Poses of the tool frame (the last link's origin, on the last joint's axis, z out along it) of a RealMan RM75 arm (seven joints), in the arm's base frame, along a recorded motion.
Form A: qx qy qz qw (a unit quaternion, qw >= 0); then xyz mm.
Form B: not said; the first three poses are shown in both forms.
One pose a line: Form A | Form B
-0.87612 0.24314 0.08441 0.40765 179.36 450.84 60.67 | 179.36 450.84 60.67 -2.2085 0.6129 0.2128
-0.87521 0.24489 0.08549 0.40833 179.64 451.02 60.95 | 179.64 451.02 60.95 -2.2055 0.6171 0.2154
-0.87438 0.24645 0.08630 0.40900 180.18 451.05 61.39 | 180.18 451.05 61.39 -2.2028 0.6209 0.2174
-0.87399 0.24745 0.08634 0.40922 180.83 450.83 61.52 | 180.83 450.83 61.52 -2.2015 0.6233 0.2175
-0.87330 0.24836 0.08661 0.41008 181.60 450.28 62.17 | 181.60 450.28 62.17 -2.1989 0.6254 0.2181
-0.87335 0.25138 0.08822 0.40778 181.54 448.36 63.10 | 181.54 448.36 63.10 -2.2014 0.6336 0.2224
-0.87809 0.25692 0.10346 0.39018 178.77 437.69 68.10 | 178.77 437.69 68.10 -2.2316 0.6529 0.2629
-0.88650 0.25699 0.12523 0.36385 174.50 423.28 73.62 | 174.50 423.28 73.62 -2.2811 0.6613 0.3222
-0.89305 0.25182 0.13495 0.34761 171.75 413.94 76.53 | 171.75 413.94 76.53 -2.3159 0.6530 0.3500
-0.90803 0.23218 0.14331 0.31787 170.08 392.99 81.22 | 170.08 392.99 81.22 -2.3891 0.6109 0.3771
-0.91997 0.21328 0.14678 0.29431 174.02 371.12 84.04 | 174.02 371.12 84.04 -2.4490 0.5678 0.3907
